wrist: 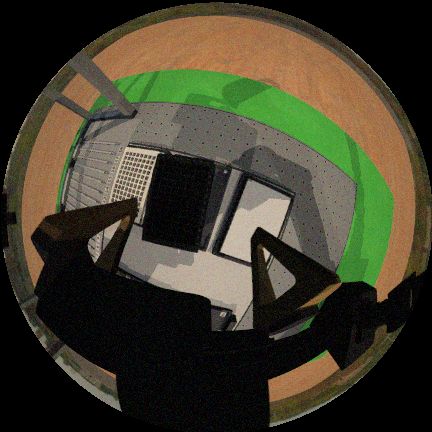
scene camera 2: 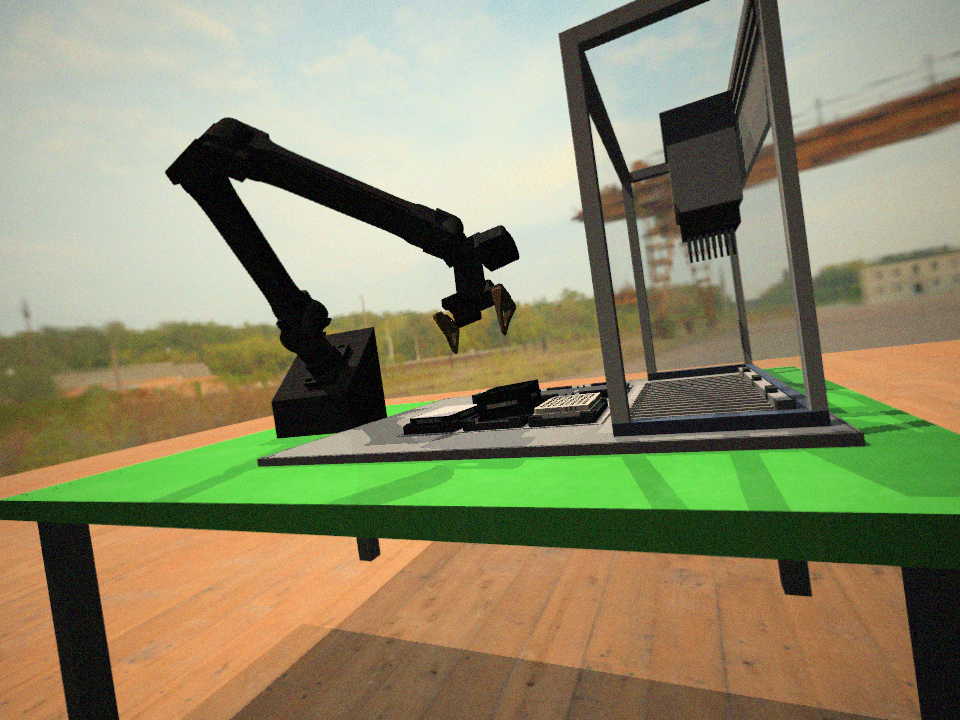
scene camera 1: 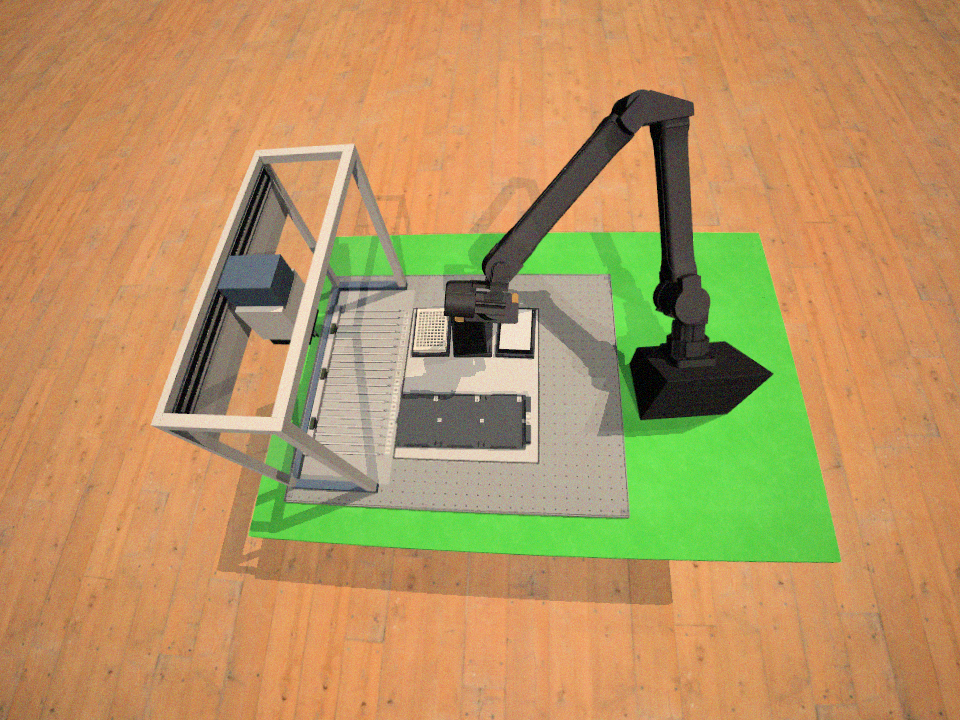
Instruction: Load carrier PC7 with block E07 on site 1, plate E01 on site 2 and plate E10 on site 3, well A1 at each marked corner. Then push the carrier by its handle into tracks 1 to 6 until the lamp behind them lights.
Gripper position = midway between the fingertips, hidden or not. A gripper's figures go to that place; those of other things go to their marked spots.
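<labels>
Gripper (scene camera 2: 478,343), 79 cm from the lens. Dark carrier (scene camera 2: 601,387), 100 cm from the lens.
</labels>
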